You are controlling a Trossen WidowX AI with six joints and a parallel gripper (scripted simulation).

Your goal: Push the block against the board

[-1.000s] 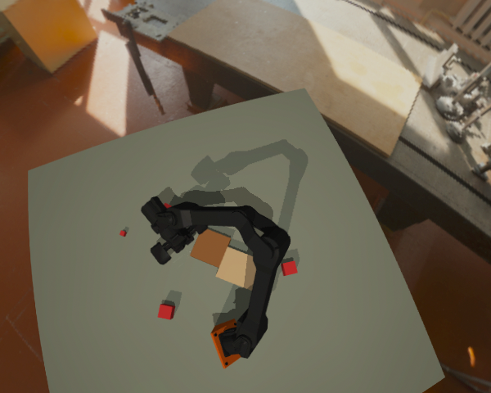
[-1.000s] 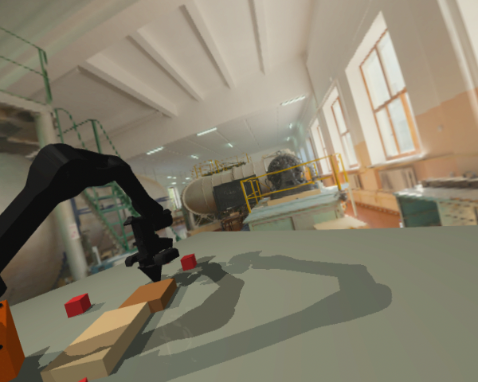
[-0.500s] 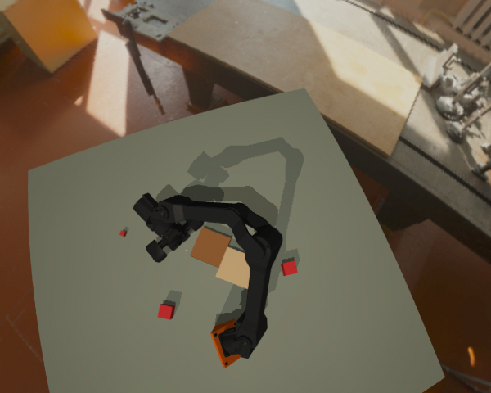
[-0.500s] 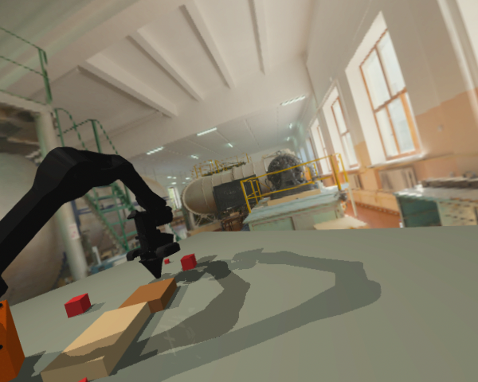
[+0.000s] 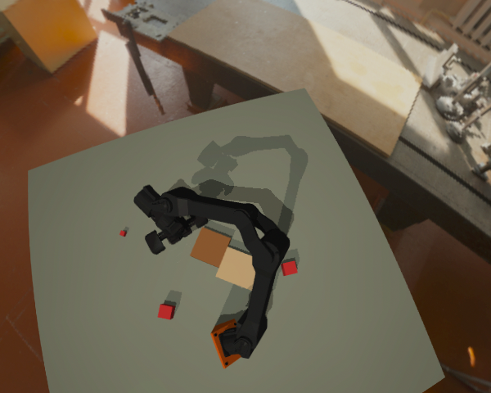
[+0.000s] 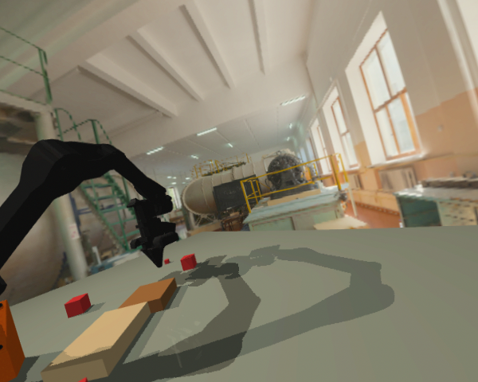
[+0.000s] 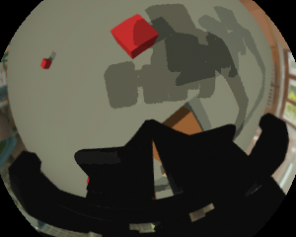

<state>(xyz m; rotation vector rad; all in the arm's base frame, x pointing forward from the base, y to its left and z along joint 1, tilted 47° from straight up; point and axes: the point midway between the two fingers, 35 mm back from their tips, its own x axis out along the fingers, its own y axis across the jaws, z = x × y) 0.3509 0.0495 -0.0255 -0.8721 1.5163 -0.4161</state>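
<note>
Now: gripper tip 60 mm past the brown square block, 80 mm to the left of it and 40 mm above it. The rest, counted from my gripper tip: tiny red cube (80 mm ahead, 220 mm to the left, 50 mm below); then tan board (160 mm behind, 150 mm to the right, 40 mm below).
</note>
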